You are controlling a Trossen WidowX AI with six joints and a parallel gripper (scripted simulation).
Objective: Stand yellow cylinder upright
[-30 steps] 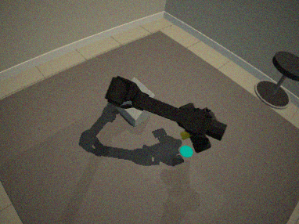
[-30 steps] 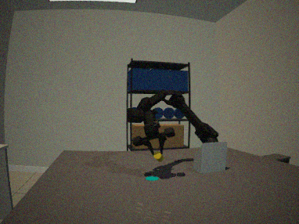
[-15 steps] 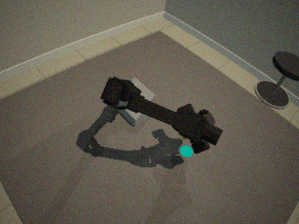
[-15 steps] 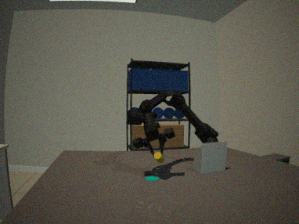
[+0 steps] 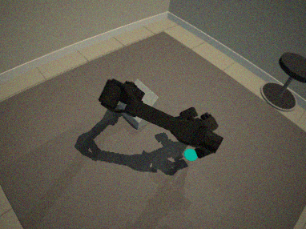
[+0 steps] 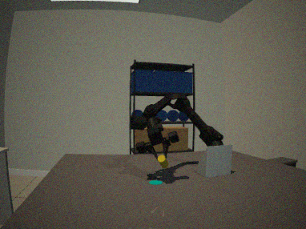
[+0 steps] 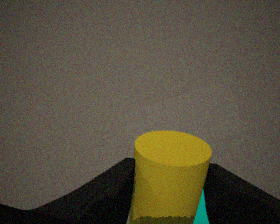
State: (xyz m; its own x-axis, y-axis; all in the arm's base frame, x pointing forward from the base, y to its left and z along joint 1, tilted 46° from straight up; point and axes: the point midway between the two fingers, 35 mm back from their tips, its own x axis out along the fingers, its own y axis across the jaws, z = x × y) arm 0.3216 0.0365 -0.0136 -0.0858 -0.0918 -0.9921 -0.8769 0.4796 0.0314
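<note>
Right now my gripper tip is 110 mm above the cyan circle, 30 mm to the left of it and 20 mm short of it. The rest, counted from my gripper tip: yellow tall cylinder: 10 mm to the right, 10 mm below, 10 mm behind.
</note>
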